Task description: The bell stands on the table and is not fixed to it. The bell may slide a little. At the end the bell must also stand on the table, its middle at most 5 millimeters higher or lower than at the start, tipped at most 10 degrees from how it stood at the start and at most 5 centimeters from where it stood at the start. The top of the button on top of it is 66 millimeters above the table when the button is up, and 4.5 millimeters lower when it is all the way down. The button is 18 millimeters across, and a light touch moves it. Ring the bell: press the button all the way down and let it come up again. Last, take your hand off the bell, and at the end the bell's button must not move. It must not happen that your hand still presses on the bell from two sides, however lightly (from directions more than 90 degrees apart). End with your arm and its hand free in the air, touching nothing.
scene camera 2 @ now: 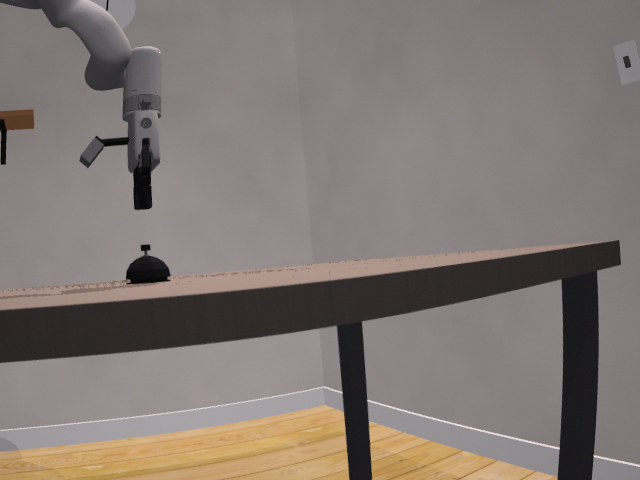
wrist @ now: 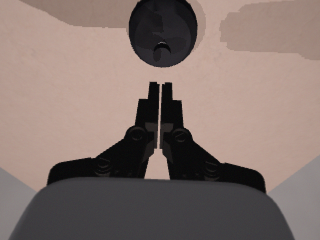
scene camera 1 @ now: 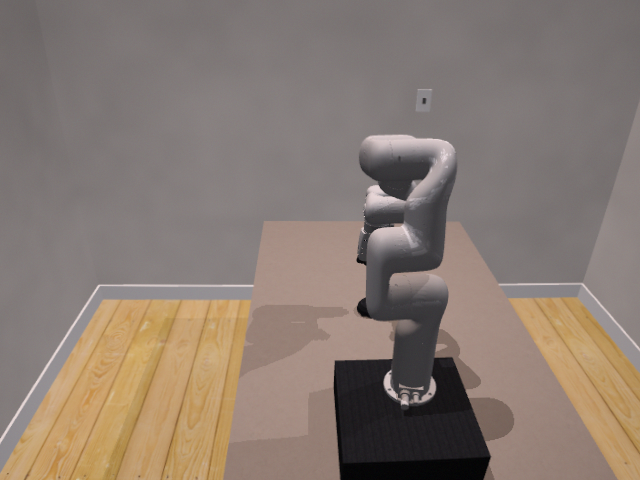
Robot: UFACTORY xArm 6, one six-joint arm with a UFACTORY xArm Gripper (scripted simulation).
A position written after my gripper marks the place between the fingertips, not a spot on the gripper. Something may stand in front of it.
Observation:
In view: my gripper (scene camera 2: pixel 143 209) and a bell (scene camera 2: pixel 147 269).
My gripper shows as well in the wrist view (wrist: pixel 160 97).

